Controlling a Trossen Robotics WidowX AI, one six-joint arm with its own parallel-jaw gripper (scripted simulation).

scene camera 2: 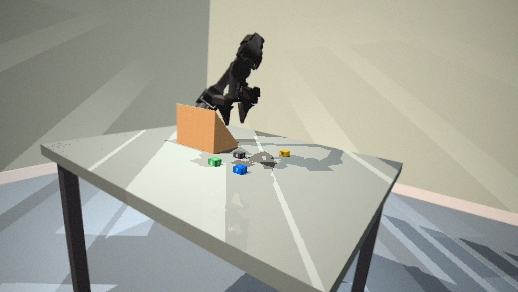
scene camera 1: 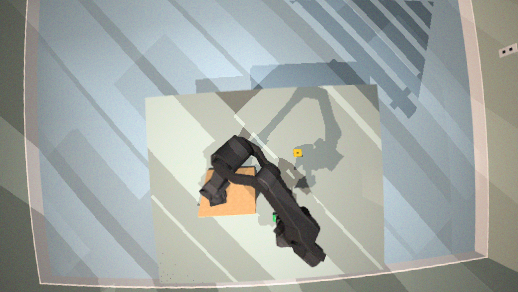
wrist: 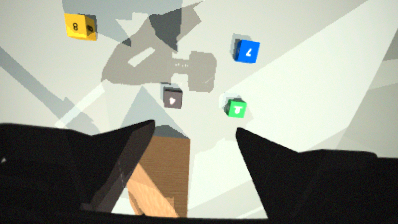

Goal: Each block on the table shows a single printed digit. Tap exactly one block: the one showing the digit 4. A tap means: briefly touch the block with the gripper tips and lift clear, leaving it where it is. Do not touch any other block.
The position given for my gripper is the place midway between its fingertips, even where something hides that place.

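My gripper [scene camera 2: 234,124] is open, and it holds nothing. I see that same gripper [wrist: 196,127] from the wrist as well.
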